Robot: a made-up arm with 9 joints.
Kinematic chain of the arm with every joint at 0, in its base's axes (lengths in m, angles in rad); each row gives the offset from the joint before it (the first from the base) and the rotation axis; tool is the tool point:
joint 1: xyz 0 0 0.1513 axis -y
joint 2: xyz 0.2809 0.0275 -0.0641 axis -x
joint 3: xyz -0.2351 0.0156 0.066 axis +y
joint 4: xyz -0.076 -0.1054 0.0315 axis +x
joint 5: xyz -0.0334 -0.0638 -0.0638 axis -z
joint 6: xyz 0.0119 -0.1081 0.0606 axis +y
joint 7: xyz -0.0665 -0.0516 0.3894 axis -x
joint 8: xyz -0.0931 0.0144 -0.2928 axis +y
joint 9: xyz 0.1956 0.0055 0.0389 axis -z
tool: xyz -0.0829 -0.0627 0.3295
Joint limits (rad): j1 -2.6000..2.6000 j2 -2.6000..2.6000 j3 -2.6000..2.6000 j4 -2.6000..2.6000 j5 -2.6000..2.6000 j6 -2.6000..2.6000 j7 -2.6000..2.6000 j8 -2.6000..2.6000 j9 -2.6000..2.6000
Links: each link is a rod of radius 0.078 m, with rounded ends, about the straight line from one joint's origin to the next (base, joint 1, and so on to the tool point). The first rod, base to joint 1, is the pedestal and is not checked.
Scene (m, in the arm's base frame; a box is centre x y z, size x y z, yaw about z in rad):
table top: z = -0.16
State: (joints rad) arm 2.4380 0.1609 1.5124 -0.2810 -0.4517 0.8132 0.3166 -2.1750 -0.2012
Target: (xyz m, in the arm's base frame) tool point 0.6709 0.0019 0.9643
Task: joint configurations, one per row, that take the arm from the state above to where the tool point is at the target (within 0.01 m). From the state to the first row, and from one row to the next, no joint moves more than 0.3 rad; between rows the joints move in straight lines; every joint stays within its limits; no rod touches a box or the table.
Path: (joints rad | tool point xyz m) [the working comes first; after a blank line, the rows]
Joints at the target: 1.7946 -0.6351 2.1765 -0.4006 -0.4499 0.8568 1.4928 -2.6000 -0.3663
Straight joint move there: clear.

1: 2.2771 -0.0381 1.6784 -0.3109 -0.4513 0.8241 0.6106 -2.2812 -0.2425 | -0.5105 -0.5132 0.6155
2: 2.1163 -0.2371 1.8444 -0.3408 -0.4508 0.8350 0.9047 -2.3875 -0.2838 | -0.1596 -0.5047 0.9182
3: 1.9554 -0.4361 2.0105 -0.3707 -0.4504 0.8459 1.1987 -2.4938 -0.3250 | 0.2823 -0.3261 1.0534
4: 1.7946 -0.6351 2.1765 -0.4006 -0.4499 0.8568 1.4928 -2.6000 -0.3663 | 0.6709 0.0019 0.9643

